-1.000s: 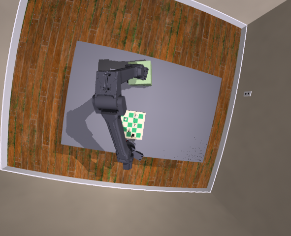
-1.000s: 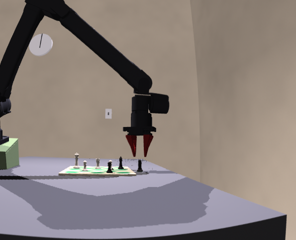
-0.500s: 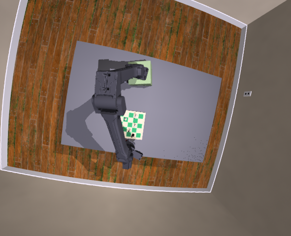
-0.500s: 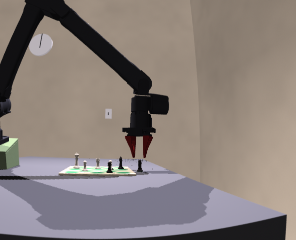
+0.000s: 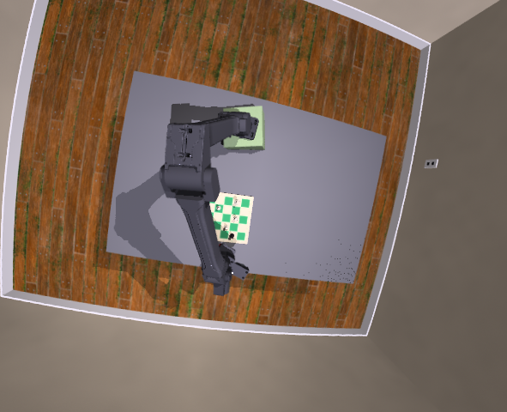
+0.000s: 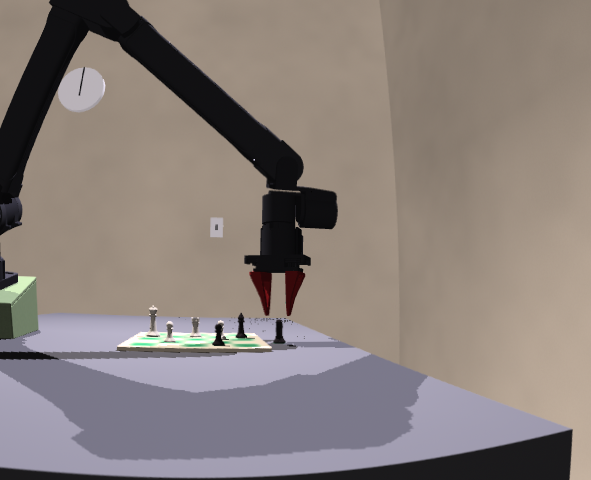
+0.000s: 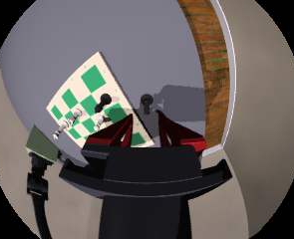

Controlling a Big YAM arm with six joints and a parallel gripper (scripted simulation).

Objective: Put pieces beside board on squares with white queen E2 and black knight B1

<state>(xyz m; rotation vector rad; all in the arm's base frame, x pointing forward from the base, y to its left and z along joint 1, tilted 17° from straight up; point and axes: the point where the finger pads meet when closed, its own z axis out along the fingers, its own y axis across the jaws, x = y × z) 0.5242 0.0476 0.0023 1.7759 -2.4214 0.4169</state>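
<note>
Right now the green-and-cream chessboard is 14 cm behind my hand, 5 cm below it and 1 cm to the right of it.
</note>
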